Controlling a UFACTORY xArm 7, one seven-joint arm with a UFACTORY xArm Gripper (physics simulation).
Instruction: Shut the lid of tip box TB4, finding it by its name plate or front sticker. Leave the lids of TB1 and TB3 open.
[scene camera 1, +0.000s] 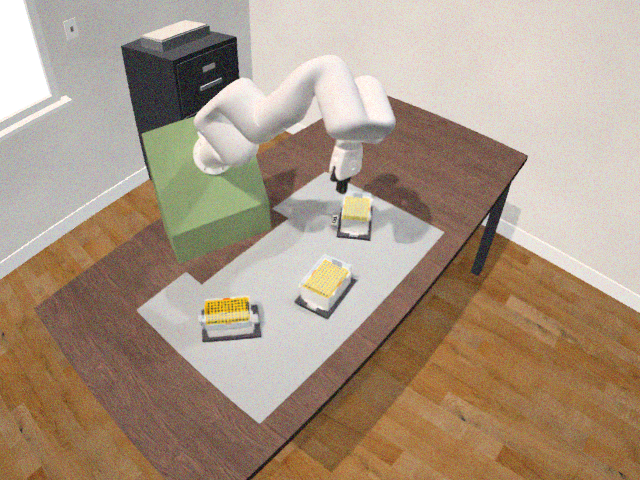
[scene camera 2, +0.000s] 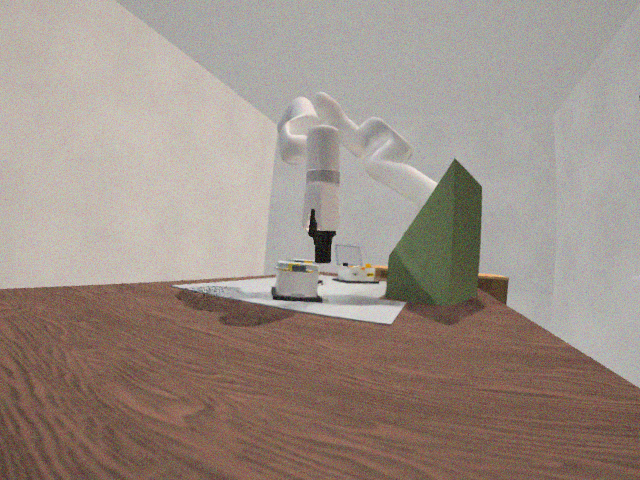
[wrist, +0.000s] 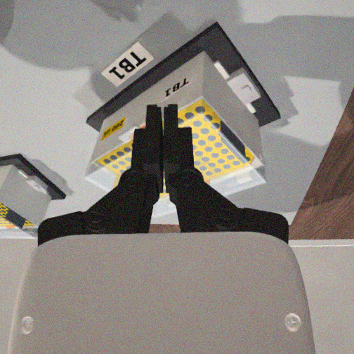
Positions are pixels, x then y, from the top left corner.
gripper: scene camera 1 340, 191; scene camera 2; wrist
same spot on gripper: (wrist: 127, 208) = (scene camera 2: 331, 235)
